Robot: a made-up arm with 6 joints.
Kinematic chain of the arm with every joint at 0, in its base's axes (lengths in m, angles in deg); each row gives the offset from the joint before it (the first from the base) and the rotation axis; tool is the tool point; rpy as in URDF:
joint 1: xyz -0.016 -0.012 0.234 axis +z
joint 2: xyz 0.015 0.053 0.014 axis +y
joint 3: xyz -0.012 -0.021 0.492 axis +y
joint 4: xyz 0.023 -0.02 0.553 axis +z
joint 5: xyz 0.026 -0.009 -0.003 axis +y
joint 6: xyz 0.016 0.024 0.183 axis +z
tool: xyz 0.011 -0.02 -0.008 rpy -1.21 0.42 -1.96
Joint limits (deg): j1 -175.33..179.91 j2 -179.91..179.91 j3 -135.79..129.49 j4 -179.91..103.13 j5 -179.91..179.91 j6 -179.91..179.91
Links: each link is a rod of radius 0.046 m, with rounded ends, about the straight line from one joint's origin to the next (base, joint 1, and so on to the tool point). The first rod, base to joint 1, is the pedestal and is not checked.
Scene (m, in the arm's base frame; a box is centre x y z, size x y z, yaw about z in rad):
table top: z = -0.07
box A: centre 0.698 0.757 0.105 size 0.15 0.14 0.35 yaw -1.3
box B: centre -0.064 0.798 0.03 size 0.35 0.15 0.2 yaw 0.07
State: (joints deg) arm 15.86 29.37 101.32 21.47 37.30 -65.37
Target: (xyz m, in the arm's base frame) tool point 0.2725 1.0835 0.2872
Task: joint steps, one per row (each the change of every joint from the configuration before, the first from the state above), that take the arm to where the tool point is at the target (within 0.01 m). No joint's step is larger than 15 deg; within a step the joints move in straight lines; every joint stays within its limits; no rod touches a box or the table.
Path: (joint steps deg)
1: 11.57 0.29 -11.26 9.94 -0.13 7.68
2: 11.56 0.30 -11.26 9.95 -0.14 7.68
3: 11.30 10.38 -13.54 -4.60 -6.56 -6.14
4: 11.30 10.38 -13.54 -4.61 -6.57 -6.15
5: 11.30 10.38 -13.54 -4.60 -6.56 -6.15

